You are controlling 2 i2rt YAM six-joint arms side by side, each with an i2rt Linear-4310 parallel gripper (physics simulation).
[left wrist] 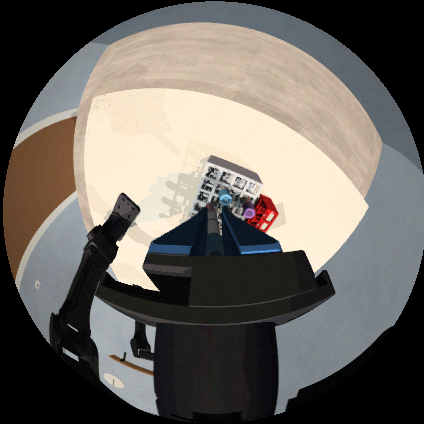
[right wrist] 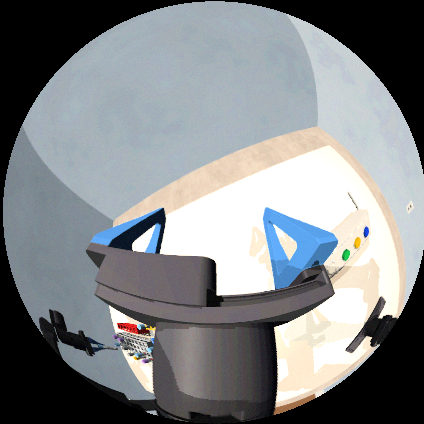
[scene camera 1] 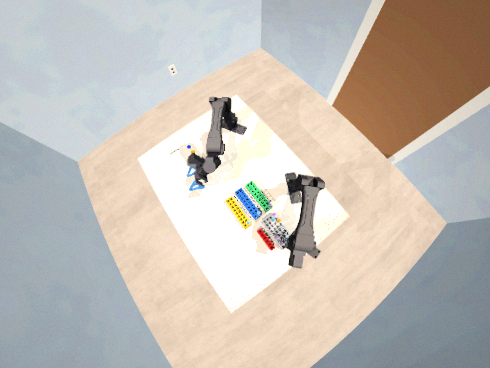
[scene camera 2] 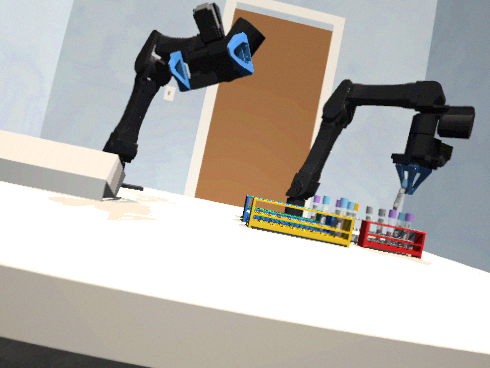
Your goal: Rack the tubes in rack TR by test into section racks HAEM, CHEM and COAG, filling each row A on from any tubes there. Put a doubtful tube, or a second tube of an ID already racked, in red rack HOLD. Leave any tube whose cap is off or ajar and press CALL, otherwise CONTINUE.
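Places are measured from the left arm's base along level axes (x ahead, y left, z up), in millimetres.
Pixels of known places: left gripper, fingertip midpoint: [left wrist: 214, 212] [right wrist: 104, 346] [scene camera 2: 406, 194]; right gripper, fingertip midpoint: [right wrist: 213, 212] [scene camera 1: 188, 183] [scene camera 2: 198, 60]; left arm's base, origin of the base link: [left wrist: 120, 219] [scene camera 1: 293, 187]; right arm's base, origin of the base link: [scene camera 1: 232, 126].
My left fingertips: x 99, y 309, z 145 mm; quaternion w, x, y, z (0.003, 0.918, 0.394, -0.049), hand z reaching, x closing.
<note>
For each thing: its top centre in the pictures, then the offset to it from my left fingertips.
- grey-white tube rack, middle of its top: [left wrist: 212, 223] [scene camera 2: 374, 221] [right wrist: 131, 346] [scene camera 1: 278, 230] dx +53, dy -64, dz -88 mm
- light-blue-capped tube, middle of its top: [left wrist: 220, 201] [scene camera 2: 400, 212] dx +16, dy -9, dz -51 mm
- purple-capped tube, middle of its top: [left wrist: 248, 213] [scene camera 2: 410, 213] dx +53, dy +8, dz -51 mm
- pale button box, middle of its top: [scene camera 2: 62, 143] [right wrist: 351, 237] [scene camera 1: 191, 155] dx +505, dy -609, dz -61 mm
My left gripper [scene camera 2: 410, 192] [left wrist: 214, 212] is shut on a tube [scene camera 2: 399, 198] [left wrist: 211, 216], whose cap between the fingers looks light blue. The tube hangs tilted above the grey-white tube rack [scene camera 1: 270, 225] [left wrist: 235, 167]. In the left wrist view a light-blue-capped tube [left wrist: 225, 196] and a purple-capped tube [left wrist: 249, 212] stand near it. Red rack HOLD [scene camera 1: 266, 239] [scene camera 2: 363, 234] [left wrist: 269, 205] is beside that rack. The green [scene camera 1: 259, 196], blue [scene camera 1: 248, 203] and yellow [scene camera 1: 237, 212] [scene camera 2: 300, 235] section racks lie parallel. My right gripper [scene camera 1: 194, 179] [scene camera 2: 217, 81] [right wrist: 213, 212] is open and empty, high up. Labels are unreadable.
A pale button box [scene camera 2: 55, 171] with green [right wrist: 346, 255], orange [right wrist: 357, 243] and blue [right wrist: 366, 232] buttons stands on the right arm's side. Several tubes with purple, light blue, orange and grey caps stand behind the yellow and red racks in scene camera 2.
</note>
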